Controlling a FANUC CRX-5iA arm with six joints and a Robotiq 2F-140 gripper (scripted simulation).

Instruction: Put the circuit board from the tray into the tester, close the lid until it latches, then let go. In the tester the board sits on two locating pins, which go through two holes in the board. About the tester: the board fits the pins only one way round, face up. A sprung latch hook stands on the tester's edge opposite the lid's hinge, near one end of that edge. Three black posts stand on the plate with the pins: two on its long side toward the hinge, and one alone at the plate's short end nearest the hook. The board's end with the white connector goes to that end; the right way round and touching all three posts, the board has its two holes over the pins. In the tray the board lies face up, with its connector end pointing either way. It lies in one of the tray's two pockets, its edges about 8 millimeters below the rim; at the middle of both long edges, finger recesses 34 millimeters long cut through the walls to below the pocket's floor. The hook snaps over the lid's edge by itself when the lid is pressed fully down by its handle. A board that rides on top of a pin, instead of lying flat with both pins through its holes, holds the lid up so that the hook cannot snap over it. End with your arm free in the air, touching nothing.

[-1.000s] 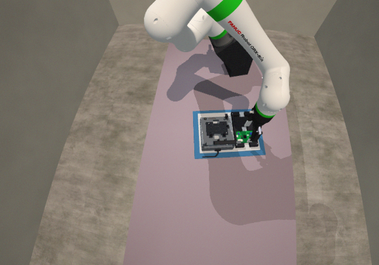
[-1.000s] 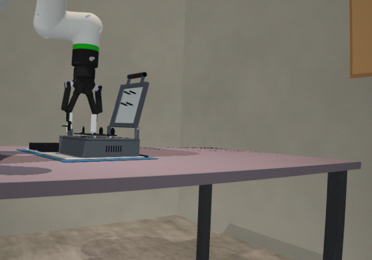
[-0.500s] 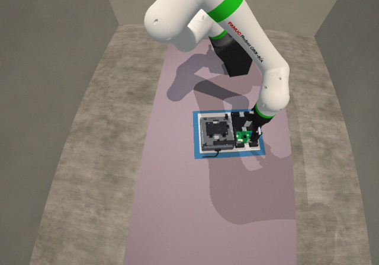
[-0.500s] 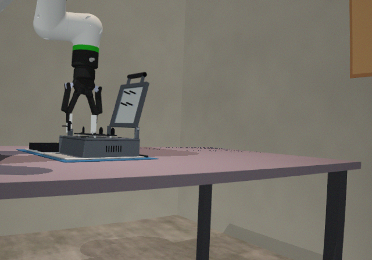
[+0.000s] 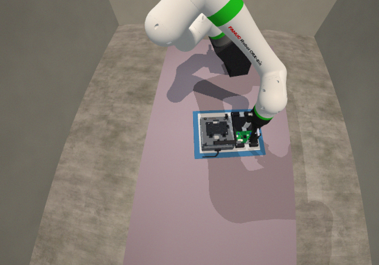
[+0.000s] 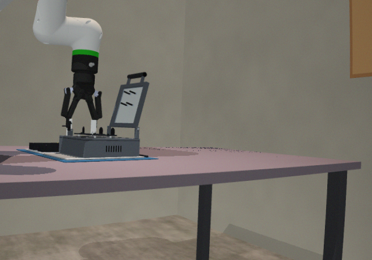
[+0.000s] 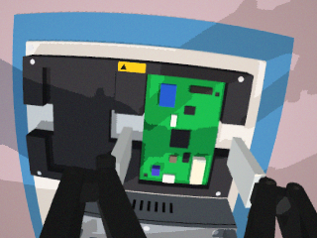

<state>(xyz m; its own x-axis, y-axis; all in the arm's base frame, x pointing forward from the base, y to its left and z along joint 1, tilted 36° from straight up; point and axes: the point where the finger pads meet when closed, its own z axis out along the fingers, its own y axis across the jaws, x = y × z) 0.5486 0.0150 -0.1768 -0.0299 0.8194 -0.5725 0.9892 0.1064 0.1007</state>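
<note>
Now: the green circuit board 50 mm below my hand. From my hand the other things lie so: tester lid: 170 mm to the right, 110 mm above, 90 mm ahead; then latch hook: 110 mm to the right, 100 mm behind, 10 mm above; then tester: 130 mm to the right, 40 mm above.
</note>
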